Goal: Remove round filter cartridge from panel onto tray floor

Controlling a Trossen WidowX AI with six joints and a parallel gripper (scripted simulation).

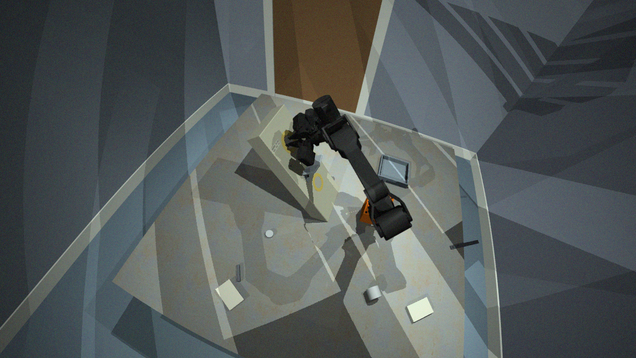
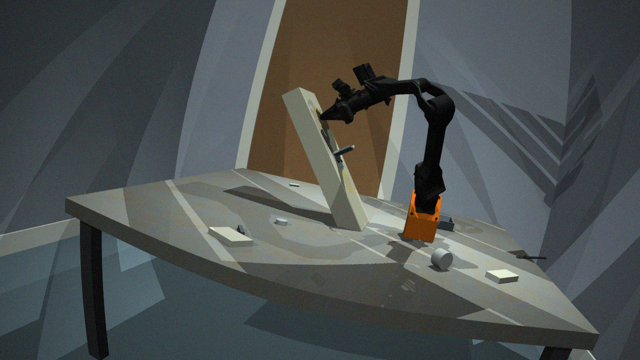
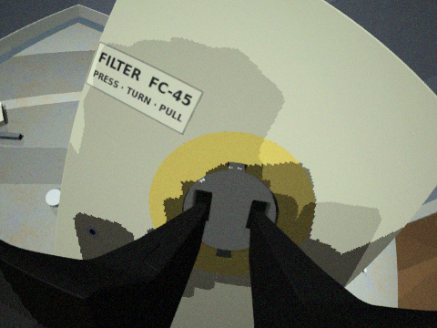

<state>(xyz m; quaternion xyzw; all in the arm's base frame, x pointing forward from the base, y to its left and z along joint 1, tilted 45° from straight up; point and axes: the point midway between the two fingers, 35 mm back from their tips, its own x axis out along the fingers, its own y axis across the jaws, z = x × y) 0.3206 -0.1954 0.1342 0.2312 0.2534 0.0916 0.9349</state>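
Right now the round grey filter cartridge is 1 cm below my gripper tip and 1 cm ahead of it. Round my gripper tip: grey tray 47 cm behind, 28 cm below, 23 cm to the right.
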